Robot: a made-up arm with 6 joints.
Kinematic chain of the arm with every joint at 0, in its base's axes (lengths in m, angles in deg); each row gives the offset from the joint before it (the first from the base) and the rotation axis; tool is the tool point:
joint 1: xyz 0 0 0.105 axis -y
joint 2: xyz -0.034 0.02 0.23 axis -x
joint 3: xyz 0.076 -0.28 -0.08 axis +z
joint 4: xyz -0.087 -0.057 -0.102 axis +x
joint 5: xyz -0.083 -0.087 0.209 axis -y
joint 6: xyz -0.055 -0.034 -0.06 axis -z
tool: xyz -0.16 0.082 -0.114
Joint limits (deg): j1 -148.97..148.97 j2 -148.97..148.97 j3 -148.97..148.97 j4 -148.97..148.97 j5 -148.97..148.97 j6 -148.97..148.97
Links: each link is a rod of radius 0.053 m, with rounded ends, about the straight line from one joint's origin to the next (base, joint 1, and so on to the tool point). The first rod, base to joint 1, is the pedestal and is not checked.
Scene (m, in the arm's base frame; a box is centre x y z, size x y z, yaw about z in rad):
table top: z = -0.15
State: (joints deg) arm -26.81 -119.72 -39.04 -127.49 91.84 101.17
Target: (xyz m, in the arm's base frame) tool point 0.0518 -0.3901 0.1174
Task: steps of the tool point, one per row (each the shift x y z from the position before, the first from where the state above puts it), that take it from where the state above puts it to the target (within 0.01 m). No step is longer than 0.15 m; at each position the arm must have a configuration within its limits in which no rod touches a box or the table.
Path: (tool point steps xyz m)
1: -0.0614 -0.0035 -0.0990
2: -0.0741 -0.0324 -0.0871
3: -0.0789 -0.0615 -0.0677
4: -0.0734 -0.0880 -0.0429
5: -0.0567 -0.1083 -0.0165
6: -0.0298 -0.1199 0.0074
7: 0.0232 -0.0898 -0.0162
8: 0.0376 -0.0893 0.0032
9: 0.0453 -0.0840 0.0272
10: 0.0448 -0.0734 0.0527
11: 0.0353 -0.0585 0.0768

